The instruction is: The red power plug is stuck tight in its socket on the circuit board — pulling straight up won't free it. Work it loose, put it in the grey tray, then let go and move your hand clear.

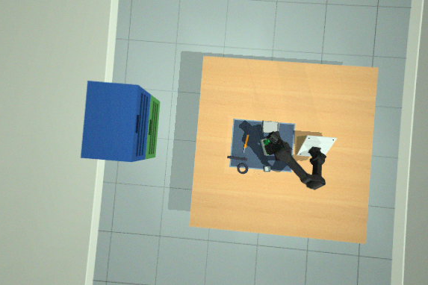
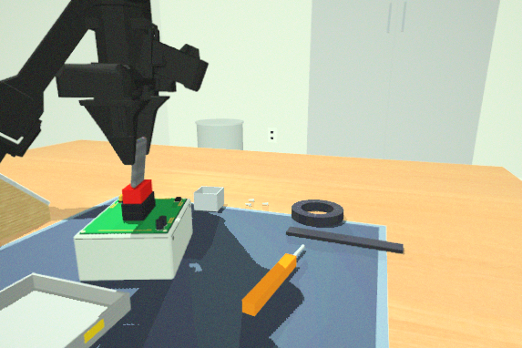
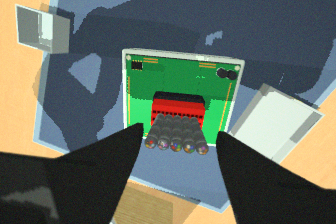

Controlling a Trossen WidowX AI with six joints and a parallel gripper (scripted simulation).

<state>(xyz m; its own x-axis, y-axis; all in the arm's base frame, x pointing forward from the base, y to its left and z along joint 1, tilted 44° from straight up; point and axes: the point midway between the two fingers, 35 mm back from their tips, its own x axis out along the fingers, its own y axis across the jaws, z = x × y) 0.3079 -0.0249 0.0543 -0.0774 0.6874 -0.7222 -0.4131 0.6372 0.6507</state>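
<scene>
My gripper tip is now 3 cm above the red power plug. The rest, counted from my gripper tip: blue mat: 12 cm below, 5 cm ahead; then dark flat bar: 22 cm ahead, 13 cm to the left, 12 cm below.
</scene>
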